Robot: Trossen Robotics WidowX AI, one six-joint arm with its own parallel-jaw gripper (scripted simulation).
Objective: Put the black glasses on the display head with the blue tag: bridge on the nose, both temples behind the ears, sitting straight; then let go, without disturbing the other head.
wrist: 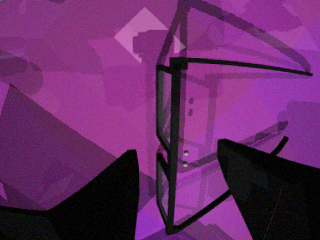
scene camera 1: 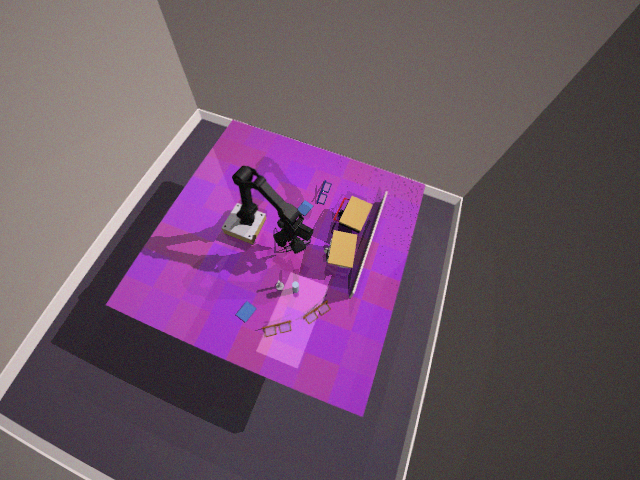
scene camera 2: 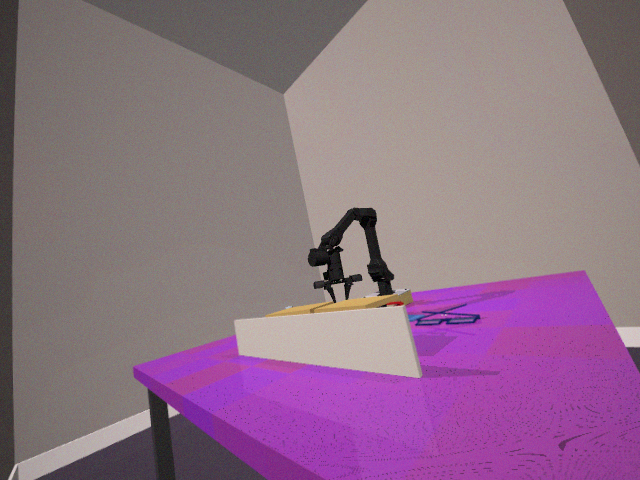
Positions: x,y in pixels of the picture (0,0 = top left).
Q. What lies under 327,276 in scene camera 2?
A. My gripper.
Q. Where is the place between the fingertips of my gripper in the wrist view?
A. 178,153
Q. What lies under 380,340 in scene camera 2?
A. A white upright panel.
